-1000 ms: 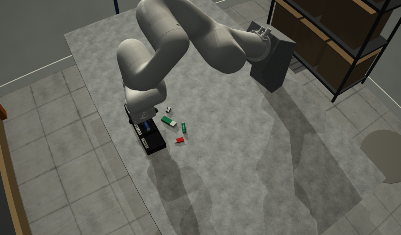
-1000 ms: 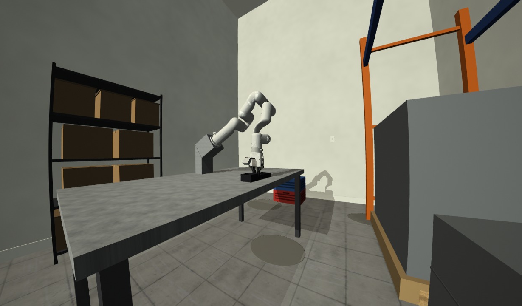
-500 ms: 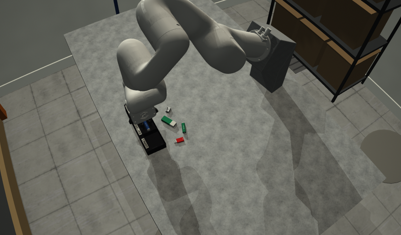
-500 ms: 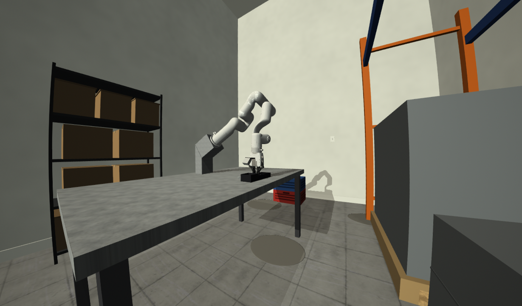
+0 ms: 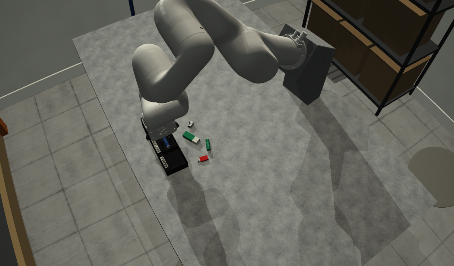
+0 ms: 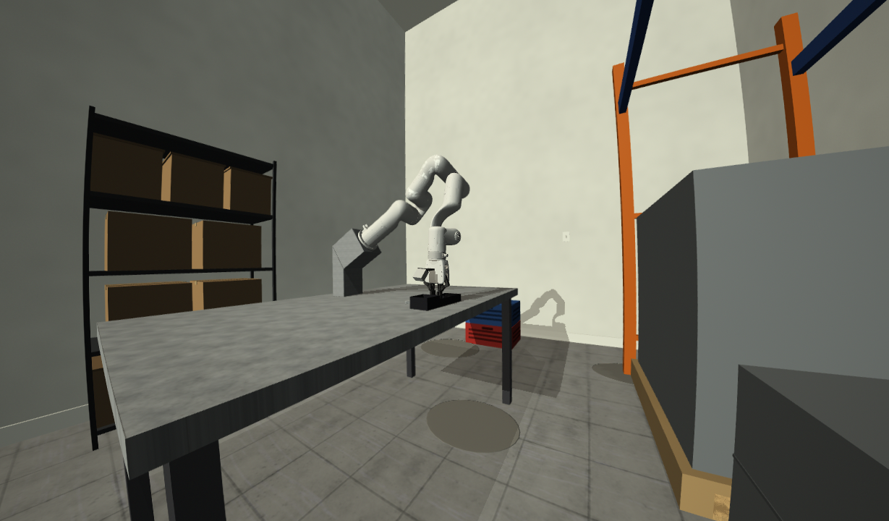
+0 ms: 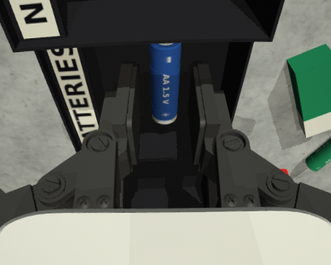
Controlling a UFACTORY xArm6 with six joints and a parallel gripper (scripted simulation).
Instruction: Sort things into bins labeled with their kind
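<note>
My hand is 1 cm short of the black three-compartment bin and 1 cm above it. Also, from my hand: black cube (8 cm to the right, 3 cm below); then blue battery (2 cm below); then white cartridge (10 cm behind, 2 cm to the left, 3 cm below).
</note>
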